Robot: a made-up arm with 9 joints. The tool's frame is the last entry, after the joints.
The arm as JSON. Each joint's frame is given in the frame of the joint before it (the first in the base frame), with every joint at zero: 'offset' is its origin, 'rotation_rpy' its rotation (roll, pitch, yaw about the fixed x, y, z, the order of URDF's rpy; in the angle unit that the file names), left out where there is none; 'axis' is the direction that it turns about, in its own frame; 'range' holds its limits. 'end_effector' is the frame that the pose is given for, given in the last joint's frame.
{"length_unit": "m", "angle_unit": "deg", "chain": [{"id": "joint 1", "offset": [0.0, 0.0, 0.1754], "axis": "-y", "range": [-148.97, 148.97]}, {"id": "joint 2", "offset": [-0.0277, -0.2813, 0.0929], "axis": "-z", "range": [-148.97, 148.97]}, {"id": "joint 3", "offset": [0.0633, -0.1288, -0.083], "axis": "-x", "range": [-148.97, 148.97]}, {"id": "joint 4", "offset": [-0.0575, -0.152, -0.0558], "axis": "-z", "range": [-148.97, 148.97]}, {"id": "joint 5", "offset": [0.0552, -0.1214, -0.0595], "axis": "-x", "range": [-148.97, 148.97]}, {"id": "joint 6", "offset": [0.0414, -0.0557, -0.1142], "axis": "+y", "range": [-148.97, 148.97]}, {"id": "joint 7", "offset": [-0.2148, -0.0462, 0.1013], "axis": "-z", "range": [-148.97, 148.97]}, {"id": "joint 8", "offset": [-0.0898, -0.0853, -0.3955], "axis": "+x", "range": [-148.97, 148.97]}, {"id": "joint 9", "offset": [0.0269, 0.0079, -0.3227], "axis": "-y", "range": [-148.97, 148.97]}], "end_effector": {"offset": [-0.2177, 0.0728, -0.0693]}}
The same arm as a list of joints. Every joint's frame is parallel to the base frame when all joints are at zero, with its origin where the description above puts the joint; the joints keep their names.
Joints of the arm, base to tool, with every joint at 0 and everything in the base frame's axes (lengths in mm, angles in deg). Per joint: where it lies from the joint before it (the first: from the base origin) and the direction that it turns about. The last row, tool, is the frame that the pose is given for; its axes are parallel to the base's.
joint 1: xyz 0 0 175.4 axis 0 -1 0
joint 2: xyz -27.7 -281.3 92.9 axis 0 0 -1
joint 3: xyz 63.3 -128.8 -83 axis -1 0 0
joint 4: xyz -57.5 -152 -55.8 axis 0 0 -1
joint 5: xyz 55.2 -121.4 -59.5 axis -1 0 0
joint 6: xyz 41.4 -55.7 -114.2 axis 0 1 0
joint 7: xyz -214.8 -46.2 101.3 axis 0 0 -1
joint 8: xyz -89.8 -85.3 -395.5 axis 1 0 0
joint 9: xyz 26.9 7.9 -322.7 axis 0 -1 0
tool: xyz -217.7 72.8 -69.3
Joint limits (deg, base to tool): -148.97..148.97 -148.97..148.97 -148.97..148.97 -148.97..148.97 -148.97..148.97 -148.97..148.97 -148.97..148.97 -148.97..148.97 -148.97..148.97

